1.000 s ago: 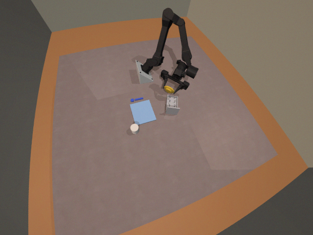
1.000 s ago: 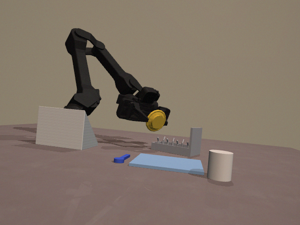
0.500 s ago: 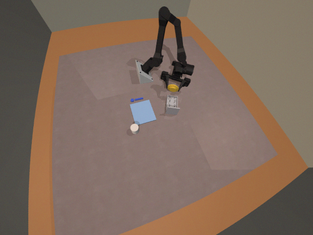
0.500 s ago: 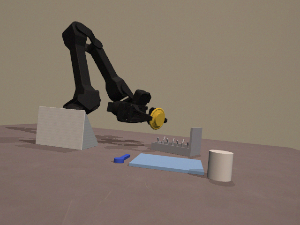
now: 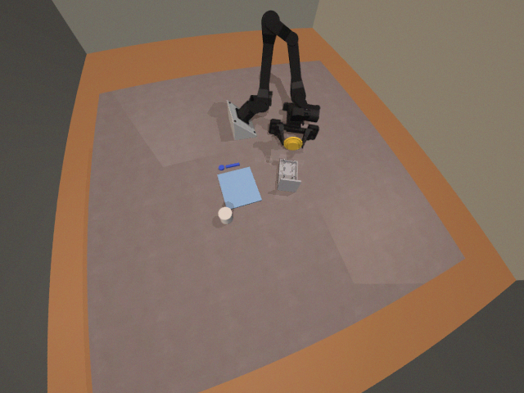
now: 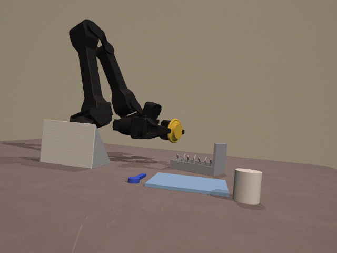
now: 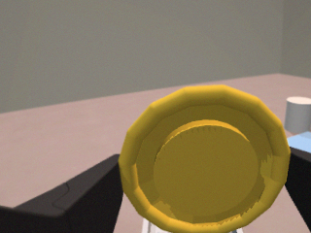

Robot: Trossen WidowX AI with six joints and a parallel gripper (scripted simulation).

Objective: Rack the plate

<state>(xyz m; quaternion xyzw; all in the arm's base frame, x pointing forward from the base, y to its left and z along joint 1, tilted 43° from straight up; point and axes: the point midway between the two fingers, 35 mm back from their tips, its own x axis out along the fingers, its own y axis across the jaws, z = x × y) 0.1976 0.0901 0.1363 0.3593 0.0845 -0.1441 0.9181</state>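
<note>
The grey dish rack is 7 cm ahead of my gripper tip, 2 cm to the right of it and 8 cm below it. From my gripper tip the other things lie so: yellow plate: 1 cm behind; blue spoon: 2 cm behind, 25 cm to the right, 10 cm below; light blue mat: 8 cm ahead, 22 cm to the right, 10 cm below.
</note>
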